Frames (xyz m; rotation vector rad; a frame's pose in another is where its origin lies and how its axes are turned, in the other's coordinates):
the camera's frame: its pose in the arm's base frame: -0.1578 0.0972 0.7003 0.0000 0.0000 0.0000
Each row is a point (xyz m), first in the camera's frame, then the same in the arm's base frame.
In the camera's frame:
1: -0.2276 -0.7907 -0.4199
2: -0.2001 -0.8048 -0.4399
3: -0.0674 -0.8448 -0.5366
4: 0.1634 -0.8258 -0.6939
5: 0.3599 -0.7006 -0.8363
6: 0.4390 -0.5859 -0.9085
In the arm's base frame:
1: -0.3854 -0.6935 0.2804
2: -0.3579 -0.7076 0.2604
3: -0.2252 -0.7476 0.1637
4: 0.0056 -0.7286 0.0064
5: 0.2021 -0.6034 -0.1360
6: 0.2812 -0.4887 -0.2082

